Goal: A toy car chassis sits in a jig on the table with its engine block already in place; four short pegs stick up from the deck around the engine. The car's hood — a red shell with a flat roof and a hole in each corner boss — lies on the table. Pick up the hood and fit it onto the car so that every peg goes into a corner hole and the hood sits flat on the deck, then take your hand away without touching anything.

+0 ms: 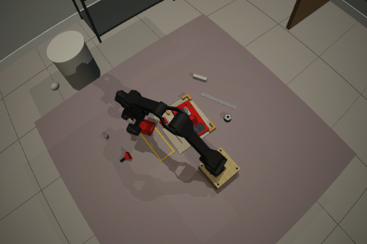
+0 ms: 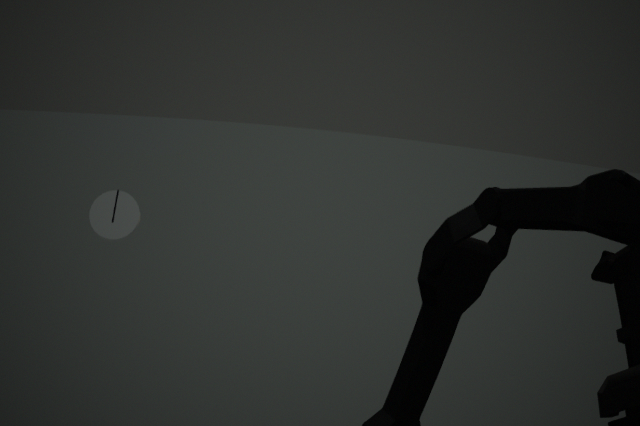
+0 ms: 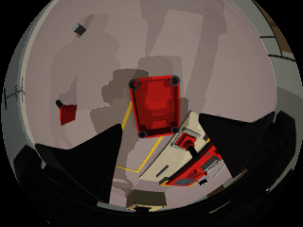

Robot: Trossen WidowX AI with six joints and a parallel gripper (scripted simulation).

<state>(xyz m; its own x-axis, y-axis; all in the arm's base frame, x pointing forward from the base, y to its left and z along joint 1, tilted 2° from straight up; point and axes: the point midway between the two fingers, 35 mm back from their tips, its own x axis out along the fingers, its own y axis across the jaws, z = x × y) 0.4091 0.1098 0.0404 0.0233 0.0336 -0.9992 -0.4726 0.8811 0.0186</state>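
Right now the red hood is 50 mm below my gripper tip. Also, from my gripper tip: grey bar (420 mm to the right, 50 mm below, 30 mm ahead); tiny grey piece (190 mm to the left, 90 mm ahead, 50 mm below); grey engine block (200 mm to the right, 90 mm behind, 40 mm below).
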